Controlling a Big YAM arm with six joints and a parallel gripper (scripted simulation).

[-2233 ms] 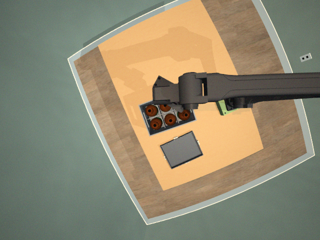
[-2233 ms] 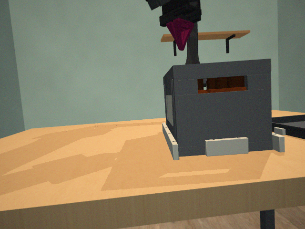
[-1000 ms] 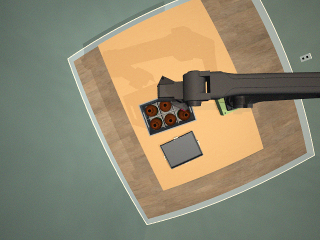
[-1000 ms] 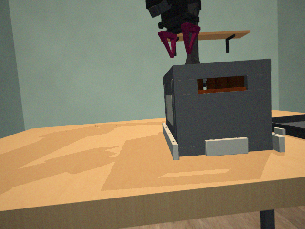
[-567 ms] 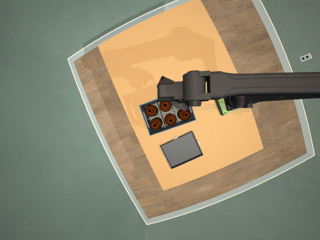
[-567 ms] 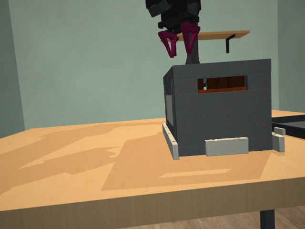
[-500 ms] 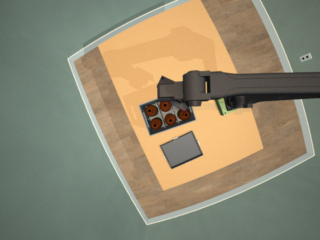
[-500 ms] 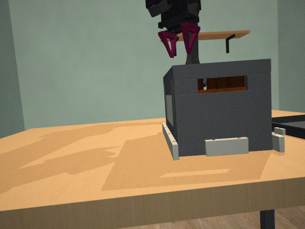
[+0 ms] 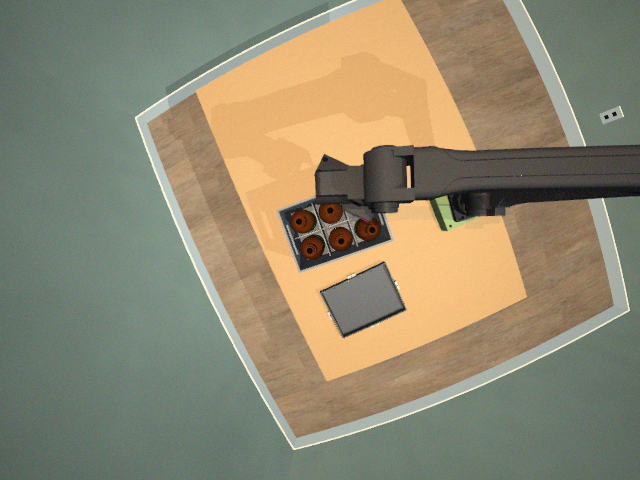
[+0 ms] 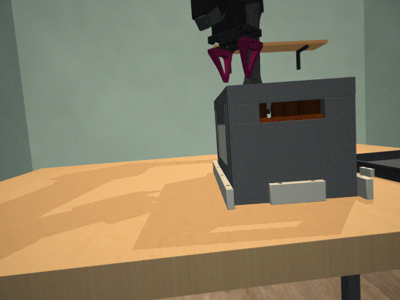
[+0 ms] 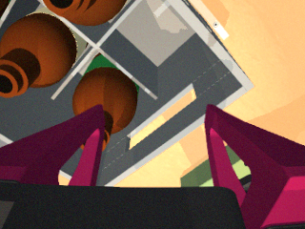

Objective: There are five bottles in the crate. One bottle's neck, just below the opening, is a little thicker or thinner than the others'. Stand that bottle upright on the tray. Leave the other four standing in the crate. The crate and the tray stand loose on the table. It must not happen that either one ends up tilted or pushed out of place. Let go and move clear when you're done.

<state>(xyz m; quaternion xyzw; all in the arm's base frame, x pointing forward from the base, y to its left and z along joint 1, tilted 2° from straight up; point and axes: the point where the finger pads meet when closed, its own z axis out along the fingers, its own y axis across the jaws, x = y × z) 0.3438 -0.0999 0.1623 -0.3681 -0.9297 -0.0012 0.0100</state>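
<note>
My hand is 8 cm short of the dark grey crate, 5 cm to the right of it and 14 cm above it. From my hand the other things lie so: grey tray 7 cm ahead, 33 cm to the left, 21 cm below.
</note>
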